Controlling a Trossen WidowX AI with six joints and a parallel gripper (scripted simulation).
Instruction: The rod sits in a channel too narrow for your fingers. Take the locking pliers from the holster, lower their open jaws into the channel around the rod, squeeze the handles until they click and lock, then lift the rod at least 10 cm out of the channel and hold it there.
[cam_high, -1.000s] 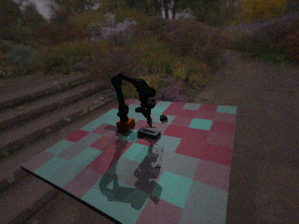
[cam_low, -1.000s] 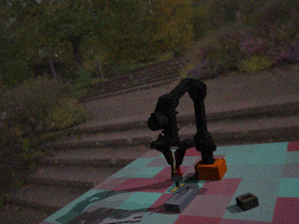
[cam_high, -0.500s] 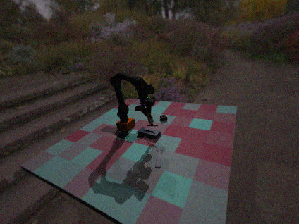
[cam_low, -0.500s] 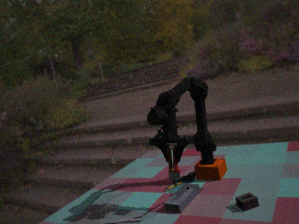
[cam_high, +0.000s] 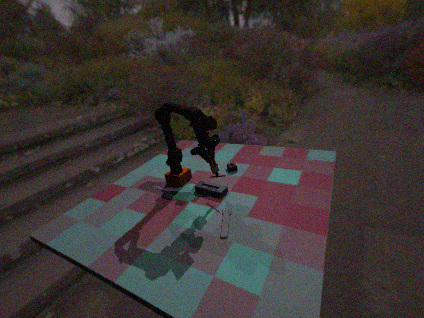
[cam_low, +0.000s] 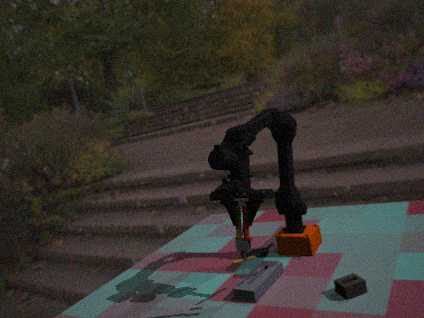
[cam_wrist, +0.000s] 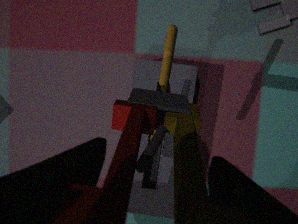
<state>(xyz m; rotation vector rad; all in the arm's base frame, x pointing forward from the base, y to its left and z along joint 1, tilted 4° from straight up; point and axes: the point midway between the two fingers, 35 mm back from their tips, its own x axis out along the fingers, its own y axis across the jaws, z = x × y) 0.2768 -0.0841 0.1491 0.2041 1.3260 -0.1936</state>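
Right now the yellow rod is 30 mm ahead of my gripper tip, 10 mm to the right of it and 90 mm below it. Also, from my gripper tip: channel block 30 mm behind, 180 mm below; thin grey object 120 mm ahead, 200 mm to the right, 190 mm below; yellow handle 10 mm to the right.
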